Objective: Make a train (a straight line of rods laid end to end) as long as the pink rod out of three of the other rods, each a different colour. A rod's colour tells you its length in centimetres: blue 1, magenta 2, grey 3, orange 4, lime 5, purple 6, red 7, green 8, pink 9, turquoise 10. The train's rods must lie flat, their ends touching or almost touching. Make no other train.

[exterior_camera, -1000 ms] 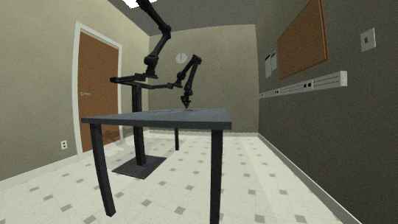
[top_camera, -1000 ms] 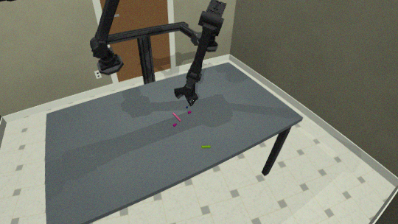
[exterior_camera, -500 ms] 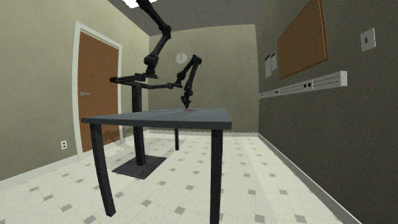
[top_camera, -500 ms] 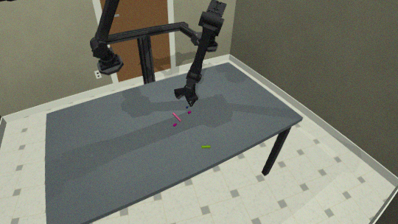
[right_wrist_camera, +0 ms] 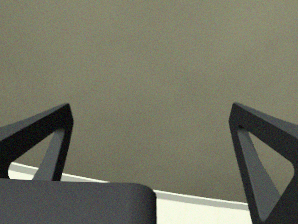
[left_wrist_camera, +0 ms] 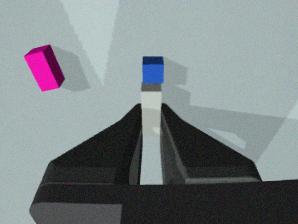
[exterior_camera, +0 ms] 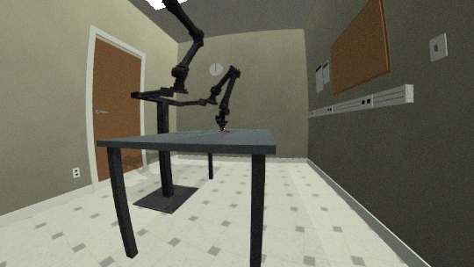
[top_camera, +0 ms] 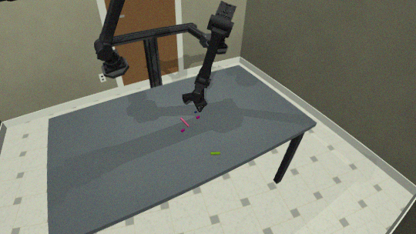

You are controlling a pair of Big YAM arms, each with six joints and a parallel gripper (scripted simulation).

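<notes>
Now: left hand 35 cm short of the lime rod, 8 cm to the left of it and 1 cm above it. The rest, counted from my left hand: pink rod 6 cm ahead, 13 cm to the right, 1 cm below.
</notes>
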